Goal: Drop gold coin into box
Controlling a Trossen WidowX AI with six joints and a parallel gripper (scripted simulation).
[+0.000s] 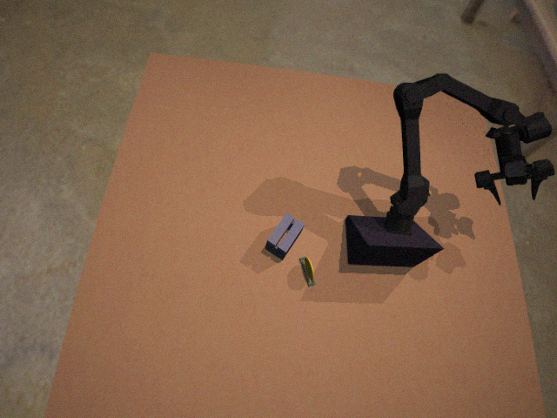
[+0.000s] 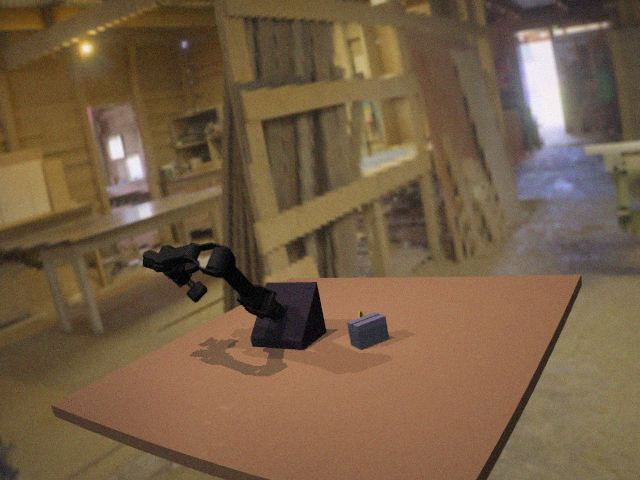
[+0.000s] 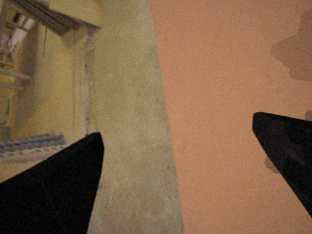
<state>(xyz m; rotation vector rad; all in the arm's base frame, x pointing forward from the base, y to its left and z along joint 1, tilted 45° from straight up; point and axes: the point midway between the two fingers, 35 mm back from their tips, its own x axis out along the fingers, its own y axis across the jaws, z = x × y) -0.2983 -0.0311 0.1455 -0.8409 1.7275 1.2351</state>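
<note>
The gold coin is 52 cm ahead of my gripper tip, 24 cm to the left of it and 17 cm below it.
</note>
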